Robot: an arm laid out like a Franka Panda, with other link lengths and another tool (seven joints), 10 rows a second.
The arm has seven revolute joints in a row. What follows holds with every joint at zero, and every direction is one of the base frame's. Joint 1 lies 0.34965 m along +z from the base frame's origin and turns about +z. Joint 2 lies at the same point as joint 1 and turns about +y. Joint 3 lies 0.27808 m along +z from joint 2 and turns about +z. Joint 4 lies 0.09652 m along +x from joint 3 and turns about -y. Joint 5 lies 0.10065 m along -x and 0.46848 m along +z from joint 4 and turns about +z. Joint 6 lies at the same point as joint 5 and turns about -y. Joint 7 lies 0.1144 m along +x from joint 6 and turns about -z. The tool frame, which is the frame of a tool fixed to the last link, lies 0.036 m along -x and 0.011 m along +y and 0.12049 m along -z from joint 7; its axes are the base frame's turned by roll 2.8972, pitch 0 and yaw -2.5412 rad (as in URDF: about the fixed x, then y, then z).
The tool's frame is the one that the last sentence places.
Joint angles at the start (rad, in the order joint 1, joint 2, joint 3, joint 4, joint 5, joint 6, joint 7):
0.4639 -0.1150 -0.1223 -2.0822 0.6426 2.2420 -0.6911
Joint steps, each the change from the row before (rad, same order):
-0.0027 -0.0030 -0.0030 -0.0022 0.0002 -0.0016 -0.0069
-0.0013 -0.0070 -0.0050 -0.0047 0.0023 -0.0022 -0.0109
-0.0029 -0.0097 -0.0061 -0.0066 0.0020 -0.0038 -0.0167
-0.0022 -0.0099 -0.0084 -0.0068 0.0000 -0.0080 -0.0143
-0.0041 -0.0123 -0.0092 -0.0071 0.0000 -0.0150 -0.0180
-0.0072 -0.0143 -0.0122 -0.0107 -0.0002 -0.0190 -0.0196
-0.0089 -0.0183 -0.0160 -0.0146 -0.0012 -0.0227 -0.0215
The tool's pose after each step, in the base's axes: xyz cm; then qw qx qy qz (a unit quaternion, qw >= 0). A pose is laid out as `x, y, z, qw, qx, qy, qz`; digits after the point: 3 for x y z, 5 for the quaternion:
60.306, 22.558, 45.485, 0.17073, -0.59905, 0.73074, 0.27931
60.293, 22.107, 45.622, 0.17292, -0.60067, 0.72906, 0.27887
60.268, 21.463, 45.794, 0.17550, -0.60380, 0.72629, 0.27772
60.218, 20.741, 45.927, 0.17623, -0.60630, 0.72413, 0.27746
60.117, 19.875, 46.125, 0.17587, -0.61006, 0.72071, 0.27834
59.996, 18.641, 46.194, 0.17442, -0.61243, 0.71827, 0.28036
59.798, 17.068, 46.235, 0.17266, -0.61402, 0.71620, 0.28323

